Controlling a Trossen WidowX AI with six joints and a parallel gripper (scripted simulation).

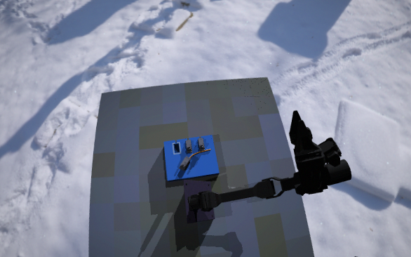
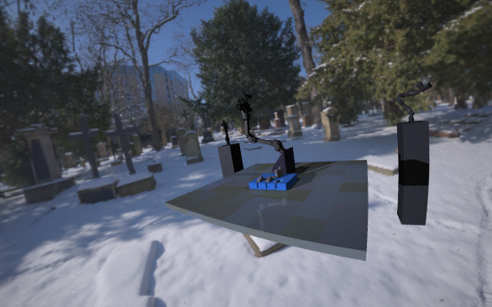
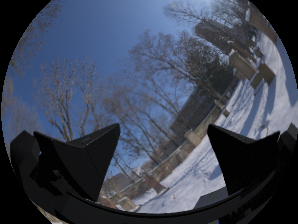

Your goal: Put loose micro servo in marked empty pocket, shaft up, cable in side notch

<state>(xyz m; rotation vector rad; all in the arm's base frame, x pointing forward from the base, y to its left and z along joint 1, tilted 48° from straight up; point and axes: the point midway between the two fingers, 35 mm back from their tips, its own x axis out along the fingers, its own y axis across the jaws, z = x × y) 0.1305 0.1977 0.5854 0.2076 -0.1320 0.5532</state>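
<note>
My gripper tip is now 110 mm short of the blue deck, 280 mm to the right of it and 730 mm above it.
</note>
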